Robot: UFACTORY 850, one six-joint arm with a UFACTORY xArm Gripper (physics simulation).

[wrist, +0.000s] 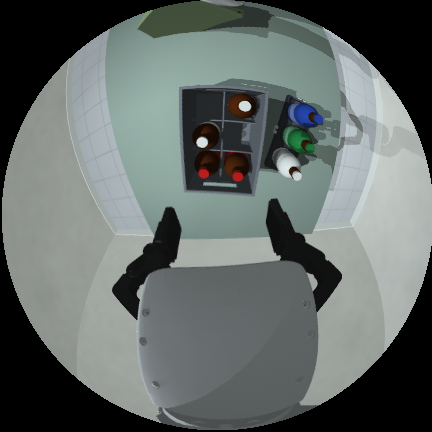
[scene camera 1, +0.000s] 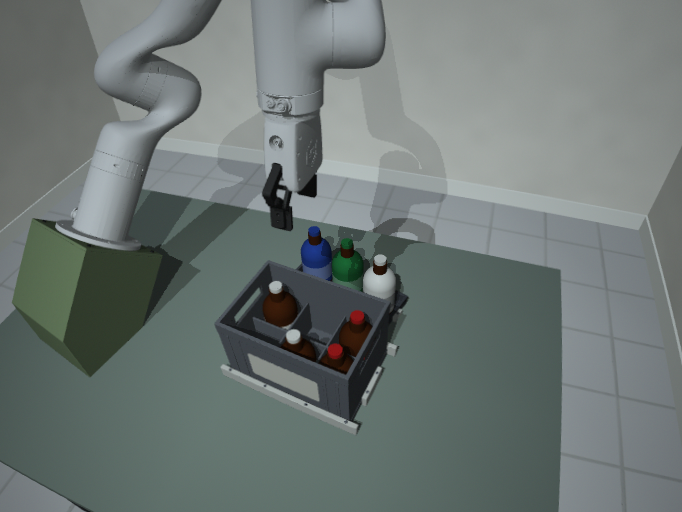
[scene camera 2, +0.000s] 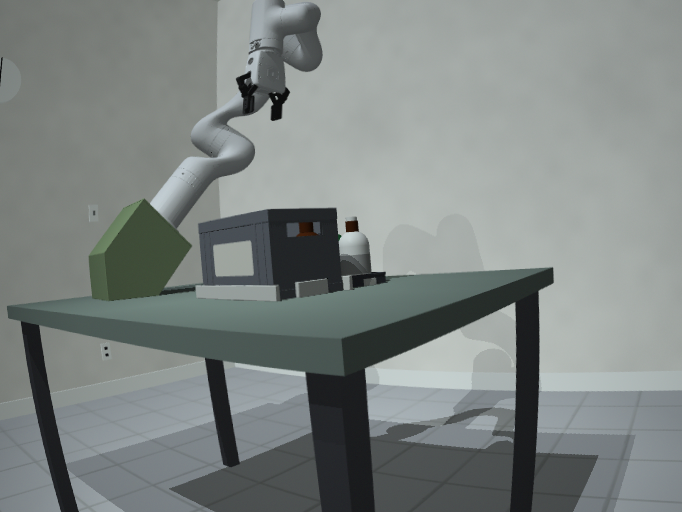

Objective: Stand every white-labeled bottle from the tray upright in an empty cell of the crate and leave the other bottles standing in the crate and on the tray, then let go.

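A white-labeled bottle stands upright at one end of the dark tray, beside a green bottle and then a blue bottle. The grey crate holds two white-capped brown bottles and two red-capped ones. In the wrist view, its top-left and middle-right cells are empty. My gripper is open and empty, high above the table and the bottles.
Pale strips lie on the table along the crate's foot. The green base block carries the arm on the left in both scene views. The crate's walls rise close beside the tray.
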